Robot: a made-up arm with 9 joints.
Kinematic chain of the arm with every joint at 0, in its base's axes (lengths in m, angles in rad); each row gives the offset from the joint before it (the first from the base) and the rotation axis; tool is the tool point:
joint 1: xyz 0 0 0.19 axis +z
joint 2: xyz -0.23 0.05 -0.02 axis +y
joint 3: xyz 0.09 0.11 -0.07 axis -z
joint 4: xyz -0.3 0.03 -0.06 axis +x
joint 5: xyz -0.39 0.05 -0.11 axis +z
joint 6: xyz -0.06 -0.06 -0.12 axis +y
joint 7: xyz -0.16 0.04 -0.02 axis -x
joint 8: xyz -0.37 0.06 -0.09 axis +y
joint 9: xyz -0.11 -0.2 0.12 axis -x
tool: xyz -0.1 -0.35 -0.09
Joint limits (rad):
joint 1: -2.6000..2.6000
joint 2: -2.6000..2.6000
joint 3: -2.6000..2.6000
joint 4: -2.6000..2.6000
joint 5: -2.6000..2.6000
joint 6: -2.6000..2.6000
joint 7: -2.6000..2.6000
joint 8: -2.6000..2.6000
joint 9: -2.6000..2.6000
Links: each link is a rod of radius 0.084 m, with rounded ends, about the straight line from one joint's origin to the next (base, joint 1, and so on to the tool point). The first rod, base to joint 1, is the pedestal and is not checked.
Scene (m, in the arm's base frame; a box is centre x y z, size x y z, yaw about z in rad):
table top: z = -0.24
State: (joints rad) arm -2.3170 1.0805 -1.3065 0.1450 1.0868 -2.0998 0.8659 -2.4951 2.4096
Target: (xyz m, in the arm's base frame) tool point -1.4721 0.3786 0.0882
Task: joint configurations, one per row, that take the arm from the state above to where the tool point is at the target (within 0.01 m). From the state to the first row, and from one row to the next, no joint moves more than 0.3 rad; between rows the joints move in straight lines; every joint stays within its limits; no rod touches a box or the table.
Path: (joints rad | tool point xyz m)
1: -2.0185 1.2348 -1.3141 0.1623 1.0339 -2.1284 0.8666 -2.5126 2.4413 | 0.6194 0.7065 0.3527
2: -1.7201 1.3890 -1.3217 0.1797 0.9810 -2.1570 0.8672 -2.5301 2.4731 | 0.3751 0.7831 0.4355
3: -1.4216 1.5433 -1.3293 0.1970 0.9281 -2.1856 0.8679 -2.5476 2.5048 | 0.1400 0.7778 0.4983
4: -1.1231 1.6976 -1.3369 0.2143 0.8752 -2.2142 0.8686 -2.5650 2.5365 | -0.0609 0.7077 0.5415
5: -0.8246 1.8518 -1.3445 0.2316 0.8223 -2.2428 0.8692 -2.5825 2.5683 | -0.2141 0.5945 0.5667
6: -0.5262 2.0061 -1.3521 0.2490 0.7694 -2.2713 0.8699 -2.6000 2.6000 | -0.3163 0.4603 0.5763
7: -0.6352 1.8886 -1.2114 0.1295 0.6665 -2.0022 1.0269 -2.4994 2.4422 | -0.6308 0.7232 0.4356
8: -0.7443 1.7712 -1.0707 0.0101 0.5635 -1.7331 1.1840 -2.3988 2.2843 | -0.9597 0.7833 0.1795
9: -0.8534 1.6538 -0.9300 -0.1093 0.4606 -1.4639 1.3410 -2.2982 2.1265 | -1.2531 0.6264 0.0063
10: -0.9624 1.5363 -0.7893 -0.2288 0.3577 -1.1948 1.4980 -2.1976 1.9687 | -1.4721 0.3786 0.0881

